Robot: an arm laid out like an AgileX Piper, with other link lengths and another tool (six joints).
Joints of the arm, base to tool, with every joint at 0 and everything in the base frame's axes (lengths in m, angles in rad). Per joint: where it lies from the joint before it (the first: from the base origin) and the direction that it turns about. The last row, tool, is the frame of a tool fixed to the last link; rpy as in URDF.
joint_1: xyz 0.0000 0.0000 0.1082 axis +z
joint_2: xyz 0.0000 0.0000 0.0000 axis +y
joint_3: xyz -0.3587 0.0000 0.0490 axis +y
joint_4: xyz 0.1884 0.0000 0.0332 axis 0.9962 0 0.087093
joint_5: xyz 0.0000 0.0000 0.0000 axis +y
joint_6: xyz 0.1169 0.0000 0.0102 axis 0.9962 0 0.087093
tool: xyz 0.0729 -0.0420 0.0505 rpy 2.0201 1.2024 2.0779
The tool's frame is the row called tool.
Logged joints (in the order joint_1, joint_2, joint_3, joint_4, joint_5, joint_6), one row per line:
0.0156 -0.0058 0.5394 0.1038 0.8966 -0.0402
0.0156 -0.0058 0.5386 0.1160 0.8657 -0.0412
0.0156 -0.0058 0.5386 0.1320 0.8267 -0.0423
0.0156 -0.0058 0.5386 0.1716 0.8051 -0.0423
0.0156 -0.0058 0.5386 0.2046 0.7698 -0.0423
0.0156 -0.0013 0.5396 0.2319 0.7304 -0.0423
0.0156 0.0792 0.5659 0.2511 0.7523 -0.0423
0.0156 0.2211 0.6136 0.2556 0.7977 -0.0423
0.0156 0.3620 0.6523 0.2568 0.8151 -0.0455
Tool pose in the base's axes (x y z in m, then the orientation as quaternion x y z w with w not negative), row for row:
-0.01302 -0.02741 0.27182 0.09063 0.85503 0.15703 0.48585
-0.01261 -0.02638 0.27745 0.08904 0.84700 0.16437 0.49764
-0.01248 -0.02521 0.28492 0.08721 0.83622 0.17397 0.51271
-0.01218 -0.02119 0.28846 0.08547 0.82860 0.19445 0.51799
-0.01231 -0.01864 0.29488 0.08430 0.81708 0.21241 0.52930
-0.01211 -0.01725 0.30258 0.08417 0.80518 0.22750 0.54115
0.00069 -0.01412 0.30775 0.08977 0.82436 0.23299 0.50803
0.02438 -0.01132 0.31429 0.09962 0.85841 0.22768 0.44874
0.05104 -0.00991 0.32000 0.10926 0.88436 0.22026 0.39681
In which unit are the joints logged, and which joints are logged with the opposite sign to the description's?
The joints are logged in radians. Opposite sign: joint_3.
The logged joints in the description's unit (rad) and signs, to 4 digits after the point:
0.0156 -0.0058 -0.5394 0.1038 0.8966 -0.0402
0.0156 -0.0058 -0.5386 0.1160 0.8657 -0.0412
0.0156 -0.0058 -0.5386 0.1320 0.8267 -0.0423
0.0156 -0.0058 -0.5386 0.1716 0.8051 -0.0423
0.0156 -0.0058 -0.5386 0.2046 0.7698 -0.0423
0.0156 -0.0013 -0.5396 0.2319 0.7304 -0.0423
0.0156 0.0792 -0.5659 0.2511 0.7523 -0.0423
0.0156 0.2211 -0.6136 0.2556 0.7977 -0.0423
0.0156 0.3620 -0.6523 0.2568 0.8151 -0.0455

